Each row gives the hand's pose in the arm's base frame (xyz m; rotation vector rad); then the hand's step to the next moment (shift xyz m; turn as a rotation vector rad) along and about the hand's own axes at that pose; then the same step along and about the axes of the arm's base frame.
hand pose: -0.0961 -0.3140 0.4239 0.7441 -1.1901 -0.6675
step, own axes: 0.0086 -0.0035 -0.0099 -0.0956 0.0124 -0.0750
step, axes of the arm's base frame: 0.0114 -0.0073 0.0001 0.0503 0.0945 -0.0588
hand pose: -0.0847 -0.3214 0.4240 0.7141 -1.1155 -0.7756
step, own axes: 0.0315 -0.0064 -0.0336 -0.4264 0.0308 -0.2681
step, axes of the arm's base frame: 0.0386 -0.0259 0.0010 0.1567 0.4008 -0.2635
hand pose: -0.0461 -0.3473 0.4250 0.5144 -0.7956 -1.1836
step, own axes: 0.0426 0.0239 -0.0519 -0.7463 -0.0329 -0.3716
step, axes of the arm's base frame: 0.0618 -0.0354 -0.0037 0.1456 0.6790 -0.4625
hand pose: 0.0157 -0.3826 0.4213 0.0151 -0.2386 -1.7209
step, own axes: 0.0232 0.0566 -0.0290 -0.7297 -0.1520 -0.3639
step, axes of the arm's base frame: 0.0556 -0.0352 -0.0160 0.0256 0.6810 -0.4728
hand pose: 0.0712 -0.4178 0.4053 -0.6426 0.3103 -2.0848
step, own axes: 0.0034 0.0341 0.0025 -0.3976 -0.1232 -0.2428
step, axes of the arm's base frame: 0.0236 -0.0218 -0.0121 -0.0388 0.3927 -0.2766
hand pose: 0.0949 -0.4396 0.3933 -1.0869 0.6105 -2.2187
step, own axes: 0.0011 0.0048 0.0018 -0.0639 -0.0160 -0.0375
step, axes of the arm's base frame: 0.0024 -0.0045 -0.0014 -0.0038 0.0601 -0.0460
